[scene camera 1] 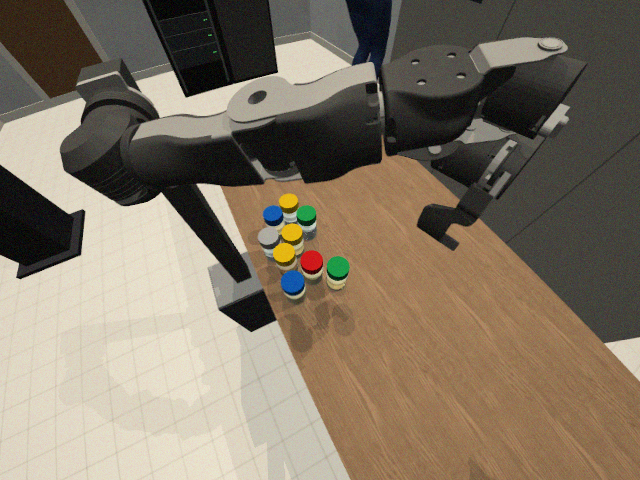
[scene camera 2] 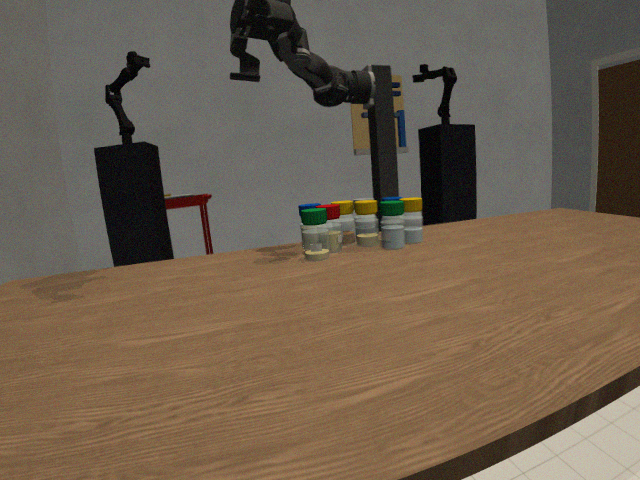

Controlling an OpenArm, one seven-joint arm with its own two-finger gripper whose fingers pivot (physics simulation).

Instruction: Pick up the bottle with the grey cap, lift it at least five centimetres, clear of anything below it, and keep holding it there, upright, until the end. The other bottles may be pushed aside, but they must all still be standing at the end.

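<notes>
The grey-capped bottle [scene camera 1: 268, 241] [scene camera 2: 363, 199] stands upright near the table's left edge in scene camera 1; in scene camera 2 a sliver of its cap shows behind a yellow-capped bottle [scene camera 1: 292, 236] [scene camera 2: 366, 208]. Close around it stand another yellow-capped bottle [scene camera 1: 284, 255] [scene camera 2: 342, 207] and a blue-capped bottle [scene camera 1: 272, 216] [scene camera 2: 391, 198]. My gripper [scene camera 1: 445, 233] [scene camera 2: 245, 75] is open and empty, high above the table, to the right of the bottles in scene camera 1 and to their left in scene camera 2. Its fingers partly overlap in both views.
Also upright are green-capped [scene camera 1: 306, 215] [scene camera 2: 391, 208] and yellow-capped [scene camera 1: 288, 202] [scene camera 2: 412, 204] bottles beyond, and red-capped [scene camera 1: 311, 262] [scene camera 2: 329, 210], green-capped [scene camera 1: 337, 268] [scene camera 2: 314, 217] and blue-capped [scene camera 1: 293, 283] [scene camera 2: 309, 206] bottles nearer in scene camera 1. My arm's post [scene camera 1: 206, 232] [scene camera 2: 383, 144] stands beside the table.
</notes>
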